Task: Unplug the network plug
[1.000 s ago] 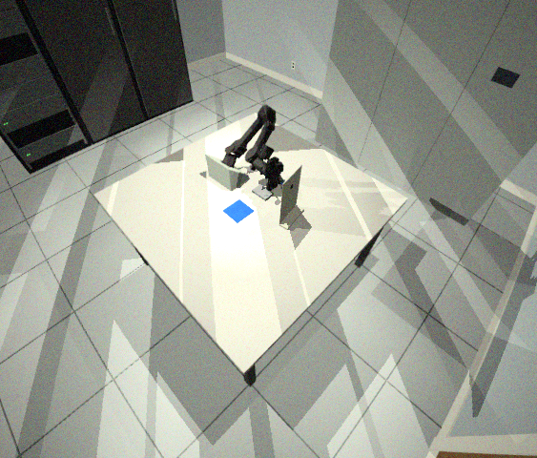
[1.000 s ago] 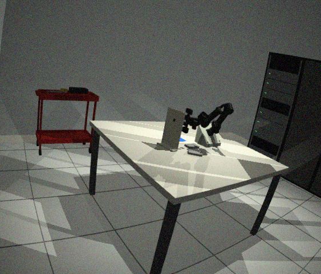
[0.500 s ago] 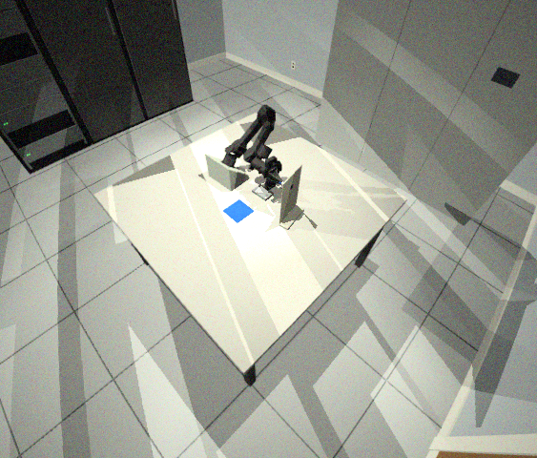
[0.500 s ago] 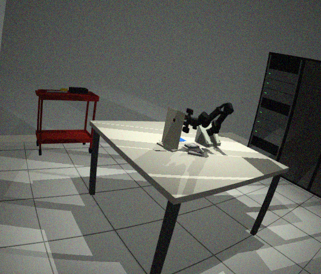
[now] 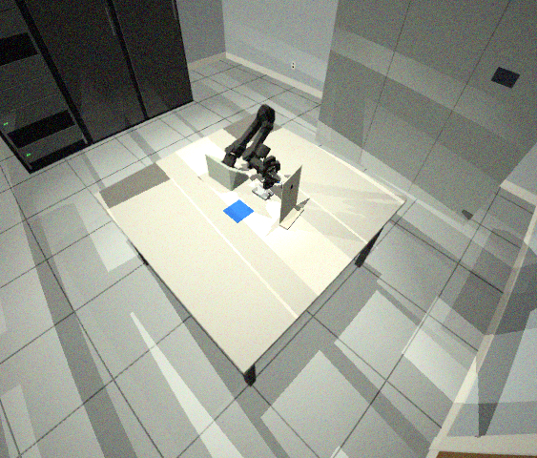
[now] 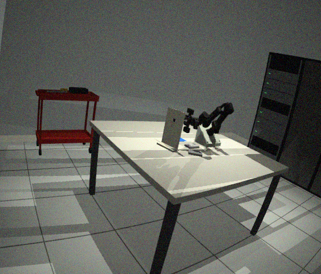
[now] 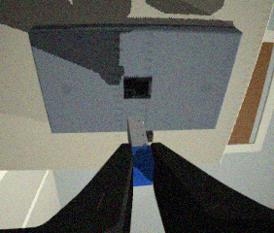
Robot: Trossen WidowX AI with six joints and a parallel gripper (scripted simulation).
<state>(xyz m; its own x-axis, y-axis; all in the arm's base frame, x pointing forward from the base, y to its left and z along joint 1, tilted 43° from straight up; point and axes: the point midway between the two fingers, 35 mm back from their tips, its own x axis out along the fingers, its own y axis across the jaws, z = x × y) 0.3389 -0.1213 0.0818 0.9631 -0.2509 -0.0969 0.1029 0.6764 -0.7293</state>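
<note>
My gripper tip is 21 cm above the blue marked square, 17 cm past it and 13 cm to the left of it. From my gripper tip the other things lie so: grey upright panel: 8 cm below, 7 cm ahead; network plug: right at my gripper tip.
</note>
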